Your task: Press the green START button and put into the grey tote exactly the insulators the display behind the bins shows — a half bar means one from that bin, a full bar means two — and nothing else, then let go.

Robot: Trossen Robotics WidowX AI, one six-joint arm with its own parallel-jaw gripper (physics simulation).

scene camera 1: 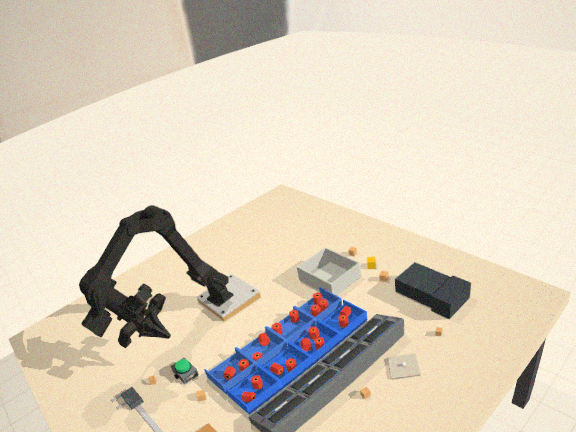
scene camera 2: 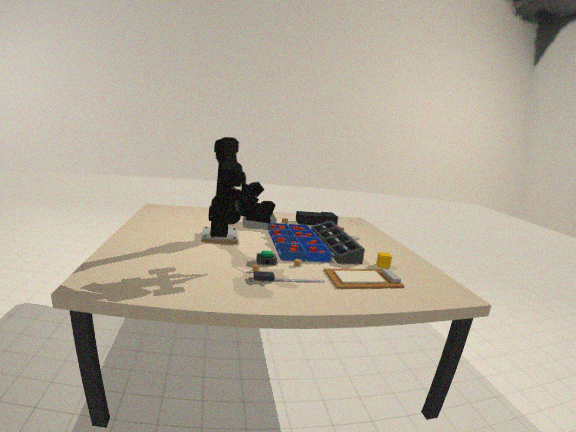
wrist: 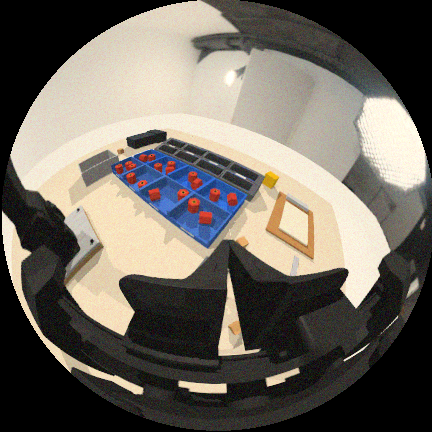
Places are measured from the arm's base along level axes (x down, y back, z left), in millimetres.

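Where they show: gripper, fingertip midpoint: (scene camera 1: 170,336) (scene camera 2: 269,222) (wrist: 226,244); arm's base, link origin: (scene camera 1: 220,297) (scene camera 2: 218,234) (wrist: 66,248).
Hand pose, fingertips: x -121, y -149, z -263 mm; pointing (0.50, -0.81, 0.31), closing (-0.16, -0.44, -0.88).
Note:
Things, the pixels of their top centre, and the offset from my fingertips.
- green START button, top centre: (scene camera 1: 181,363) (scene camera 2: 267,251) dx +102, dy +1, dz +0 mm
- grey tote, top centre: (scene camera 1: 328,264) (wrist: 95,159) (scene camera 2: 259,214) dx +89, dy -64, dz +538 mm
- black block, top centre: (scene camera 1: 432,280) (scene camera 2: 317,213) (wrist: 145,133) dx +87, dy -382, dz +626 mm
- tool with a metal rod, top centre: (scene camera 1: 139,414) (scene camera 2: 288,276) dx +123, dy -32, dz -179 mm
- framed board, top centre: (scene camera 2: 364,274) (wrist: 297,215) dx +125, dy -295, dz -163 mm
- yellow cube, top centre: (scene camera 2: 385,254) (wrist: 272,174) dx +97, dy -437, dz -36 mm
The black gripper (scene camera 1: 169,336) (wrist: 229,243) is shut and empty, raised above the table to the left of the green START button (scene camera 1: 183,366) (scene camera 2: 267,254). Its fingers hide the button in the wrist view. Red insulators (scene camera 1: 256,382) (wrist: 205,217) lie in the compartments of the blue bins (scene camera 1: 300,371) (scene camera 2: 310,258) (wrist: 227,222). The dark display (scene camera 1: 350,374) (scene camera 2: 350,257) (wrist: 255,186) runs along behind the bins. Light bars show in its cells; their lengths are too small to read surely. The grey tote (scene camera 1: 312,280) (scene camera 2: 257,225) (wrist: 97,172) stands beyond the bins' far end, with no insulator visible inside.
A black block (scene camera 1: 425,290) (scene camera 2: 316,217) (wrist: 146,138) stands past the tote. A tool with a metal rod (scene camera 1: 132,398) (scene camera 2: 264,276) lies near the button. A framed board (scene camera 2: 332,280) (wrist: 275,222), a yellow cube (scene camera 2: 384,260) (wrist: 271,179) and small orange cubes (scene camera 1: 201,395) (wrist: 242,242) lie around.

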